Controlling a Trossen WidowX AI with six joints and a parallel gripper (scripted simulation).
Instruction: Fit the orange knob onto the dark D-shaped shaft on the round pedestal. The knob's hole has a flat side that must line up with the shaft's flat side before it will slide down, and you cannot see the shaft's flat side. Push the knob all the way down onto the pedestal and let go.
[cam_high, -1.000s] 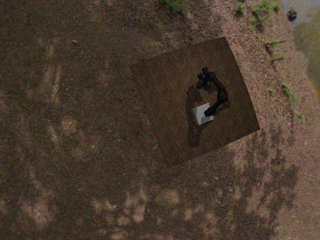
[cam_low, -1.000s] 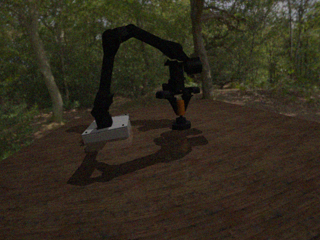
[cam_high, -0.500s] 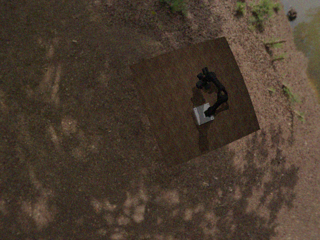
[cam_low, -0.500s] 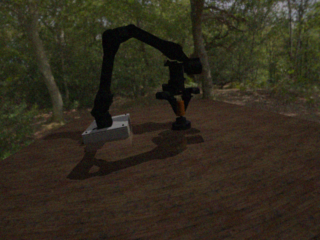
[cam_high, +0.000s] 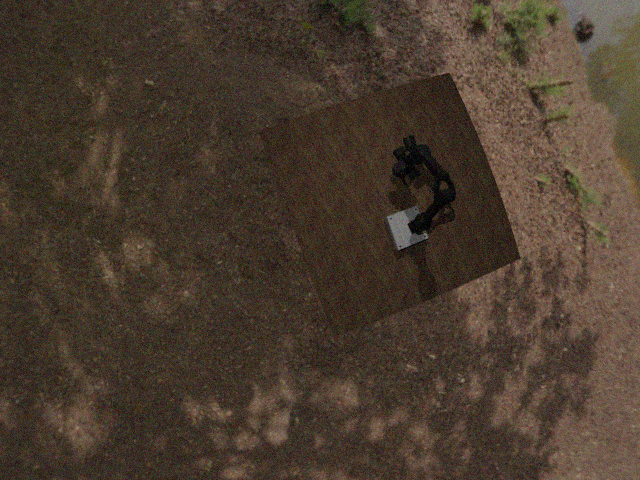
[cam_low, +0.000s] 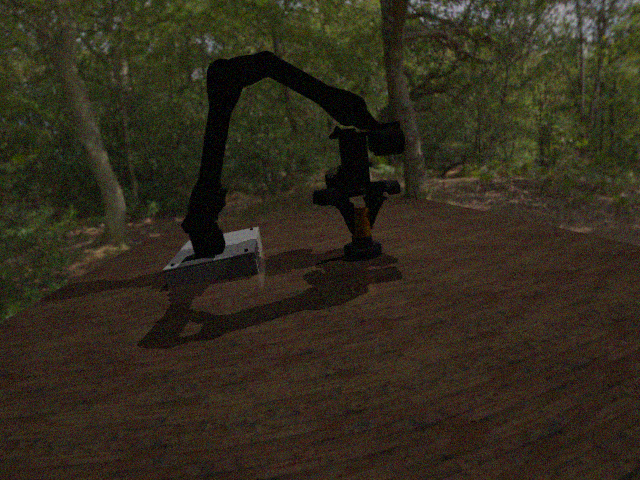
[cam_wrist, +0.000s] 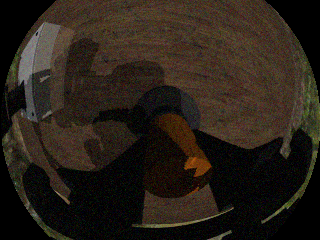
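Now: gripper tip 20 mm below the orange knob. Also, from my gripper tip: dark round pedestal: 20 mm below.
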